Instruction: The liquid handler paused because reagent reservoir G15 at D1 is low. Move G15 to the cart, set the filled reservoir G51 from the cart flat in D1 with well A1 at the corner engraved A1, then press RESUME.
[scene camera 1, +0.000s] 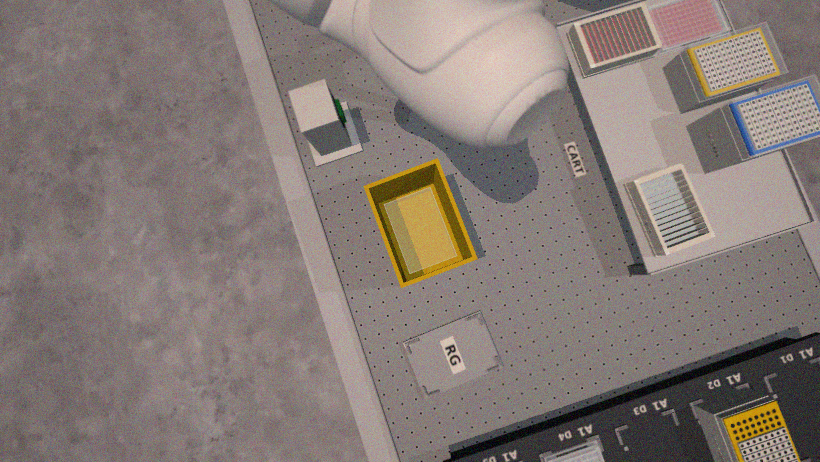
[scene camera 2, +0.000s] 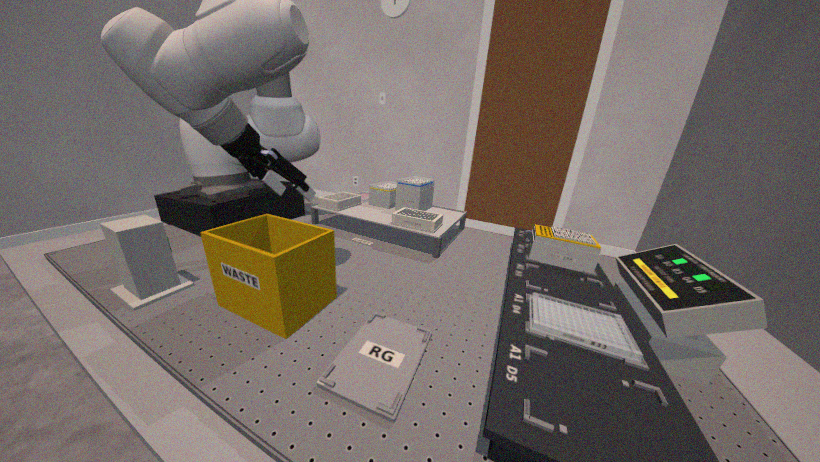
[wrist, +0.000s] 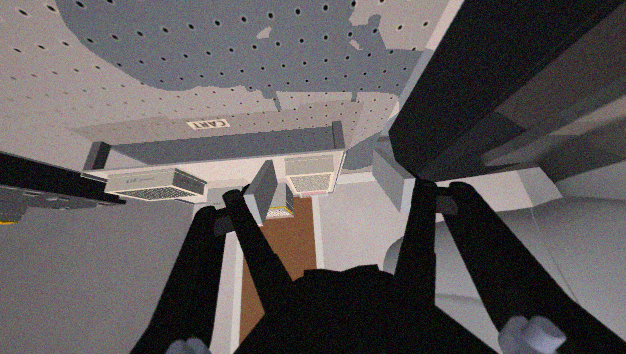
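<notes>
My gripper is open and empty, tilted, above the table short of the cart; the arm hides it in scene camera 1. A reservoir with pale blue channels, its label reading like G15, lies flat at the cart's near corner. A reservoir with red channels stands at the cart's other end; its label is unreadable. The D1 label shows on the black deck; the D1 nest is mostly out of view. The screen shows a yellow bar and green squares.
Yellow-rimmed and blue-rimmed tip boxes and a pink plate are on the cart. A yellow WASTE bin, a grey box with a green button, and the RG plate stand on the table.
</notes>
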